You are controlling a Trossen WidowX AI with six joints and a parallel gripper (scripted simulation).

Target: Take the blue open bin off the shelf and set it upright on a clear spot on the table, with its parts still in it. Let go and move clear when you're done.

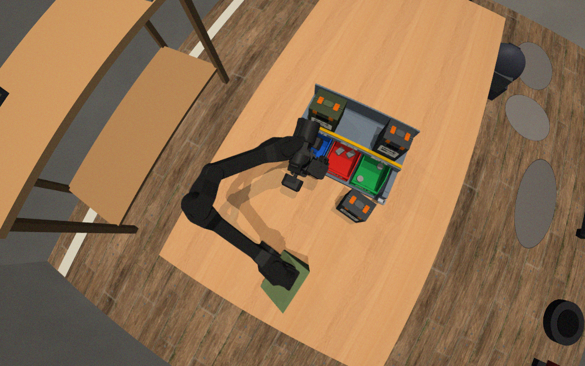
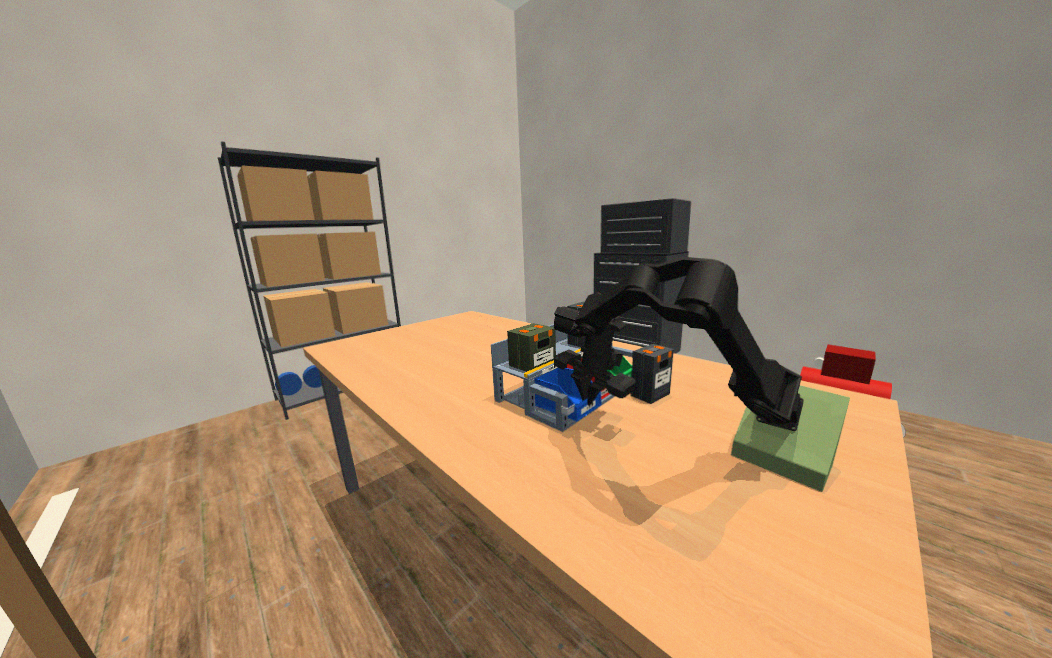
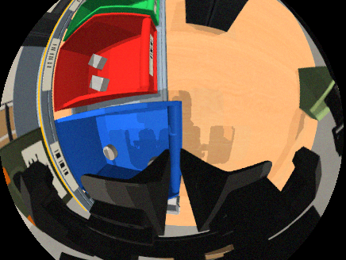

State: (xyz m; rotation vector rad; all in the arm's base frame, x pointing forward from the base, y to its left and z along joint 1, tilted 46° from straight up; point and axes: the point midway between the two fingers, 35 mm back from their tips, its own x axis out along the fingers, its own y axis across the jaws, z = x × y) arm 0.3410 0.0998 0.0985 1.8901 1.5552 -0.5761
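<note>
The blue open bin is 7 cm ahead of my hand and 2 cm below it. Round my hand: olive case: 18 cm ahead, 1 cm to the left, 7 cm above; red bin: 10 cm ahead, 11 cm to the right, 3 cm below; green bin: 11 cm ahead, 22 cm to the right, 3 cm below.
</note>
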